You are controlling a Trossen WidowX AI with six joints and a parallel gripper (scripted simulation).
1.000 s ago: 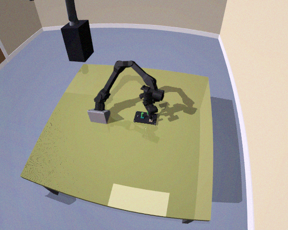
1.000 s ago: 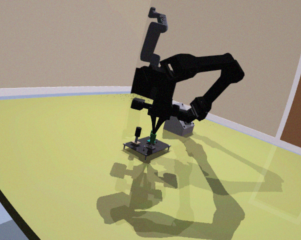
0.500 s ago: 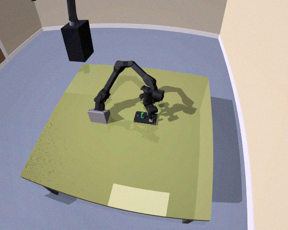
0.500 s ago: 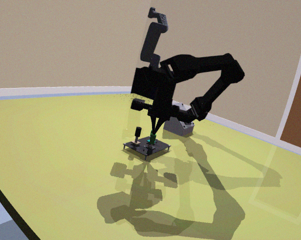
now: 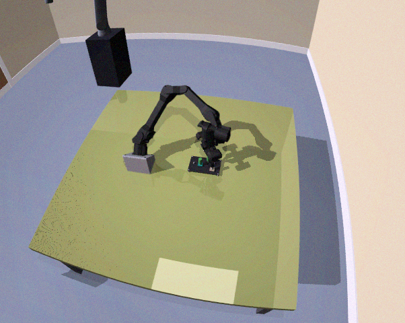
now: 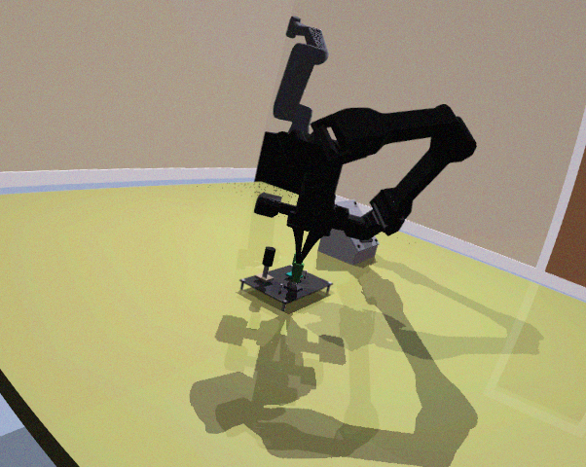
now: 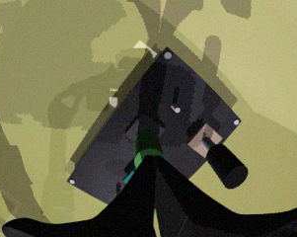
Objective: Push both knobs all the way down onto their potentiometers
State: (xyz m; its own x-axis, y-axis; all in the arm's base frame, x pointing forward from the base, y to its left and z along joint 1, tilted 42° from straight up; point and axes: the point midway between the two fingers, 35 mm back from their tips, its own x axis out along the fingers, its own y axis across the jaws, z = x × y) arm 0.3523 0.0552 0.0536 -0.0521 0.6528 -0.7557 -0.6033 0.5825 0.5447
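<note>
The green knob lies 2 cm below my gripper tip.
</note>
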